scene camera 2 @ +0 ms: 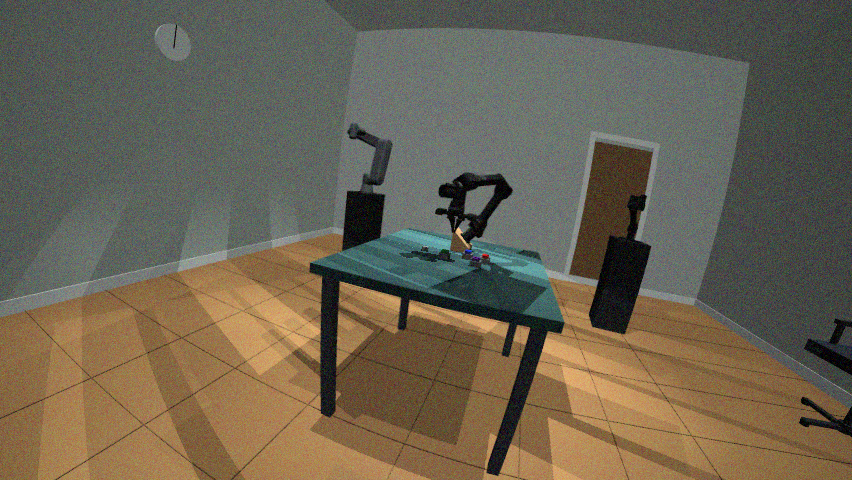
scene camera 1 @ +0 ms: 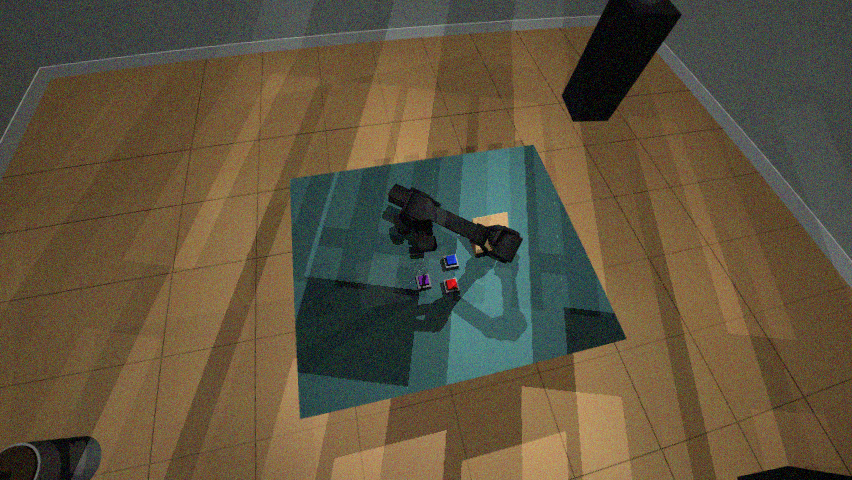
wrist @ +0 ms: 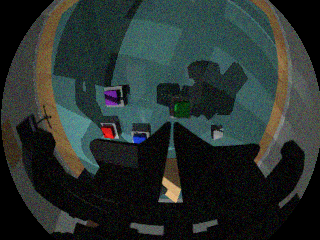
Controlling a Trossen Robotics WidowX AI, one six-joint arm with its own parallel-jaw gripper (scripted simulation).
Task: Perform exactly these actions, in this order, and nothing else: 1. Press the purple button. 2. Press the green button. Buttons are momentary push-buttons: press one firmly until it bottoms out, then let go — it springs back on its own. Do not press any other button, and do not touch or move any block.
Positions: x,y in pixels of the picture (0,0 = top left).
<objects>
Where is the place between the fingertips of my gripper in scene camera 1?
At 421,235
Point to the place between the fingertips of my gripper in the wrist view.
At 171,125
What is my gripper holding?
Nothing.
</objects>
